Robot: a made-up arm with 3 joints.
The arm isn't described. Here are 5 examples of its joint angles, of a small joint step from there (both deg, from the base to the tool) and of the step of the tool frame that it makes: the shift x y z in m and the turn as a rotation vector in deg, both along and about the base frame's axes.
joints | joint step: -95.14 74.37 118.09 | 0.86 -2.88 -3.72
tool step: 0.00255 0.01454 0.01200 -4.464 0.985 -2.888
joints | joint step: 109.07 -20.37 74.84 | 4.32 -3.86 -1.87
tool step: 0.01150 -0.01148 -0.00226 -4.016 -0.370 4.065
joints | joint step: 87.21 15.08 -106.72 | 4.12 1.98 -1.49
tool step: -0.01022 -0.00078 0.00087 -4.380 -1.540 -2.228
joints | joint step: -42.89 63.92 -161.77 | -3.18 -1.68 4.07
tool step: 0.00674 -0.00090 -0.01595 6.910 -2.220 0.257
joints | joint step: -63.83 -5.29 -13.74 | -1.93 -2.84 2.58
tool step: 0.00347 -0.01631 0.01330 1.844 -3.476 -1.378
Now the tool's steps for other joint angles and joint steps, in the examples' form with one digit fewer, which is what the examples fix.
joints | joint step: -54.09 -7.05 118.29 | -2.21 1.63 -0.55
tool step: -0.0029 -0.0067 0.0044 2.20 1.46 1.13
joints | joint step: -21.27 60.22 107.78 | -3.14 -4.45 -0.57
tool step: 0.0070 -0.0049 0.0026 2.72 -3.89 -1.85
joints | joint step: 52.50 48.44 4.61 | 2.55 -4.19 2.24
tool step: 0.0191 -0.0009 0.0009 -1.16 -1.36 4.24
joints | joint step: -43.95 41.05 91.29 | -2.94 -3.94 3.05
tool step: 0.0038 -0.0153 0.0060 5.04 -4.26 -1.02
